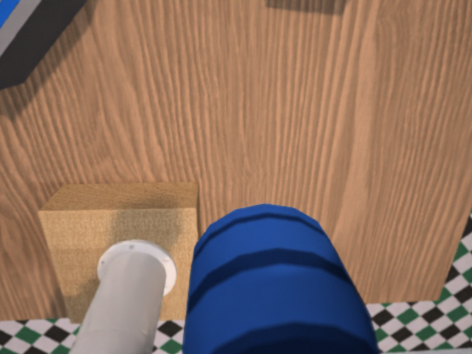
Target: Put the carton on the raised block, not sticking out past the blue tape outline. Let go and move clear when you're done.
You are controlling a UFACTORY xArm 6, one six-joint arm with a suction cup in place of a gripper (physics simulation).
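Seen in the pictures: hand at its tool point: (262, 266); arm's base at its link origin: (138, 270).
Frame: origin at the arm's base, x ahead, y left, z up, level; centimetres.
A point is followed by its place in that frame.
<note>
The raised block (42, 47) @(x 34.0, y 9.9, z -6.4 cm) shows in part at the top left, with its dark side, a grey edge strip and a bit of the blue tape outline (7, 11) @(x 38.0, y 8.2, z 2.8 cm). The carton cannot be made out; a dark patch like a shadow lies at the top edge, right of centre. My blue suction cup (266, 212) fills the lower middle, away from the raised block. No carton shows at its rim, so it looks open, though its underside is hidden.
A light wooden block (75, 235) @(x 7.3, y 8.7, z -0.1 cm) at the lower left has a white round flange (171, 274) @(x -0.3, y -5.5, z 1.1 cm) and a white arm link (125, 300) @(x 4.6, y -1.2, z 11.0 cm) above it. The wood table (250, 125) @(x 21.5, y -19.2, z -9.2 cm) ends near a checkered floor (415, 320) at the bottom and right.
</note>
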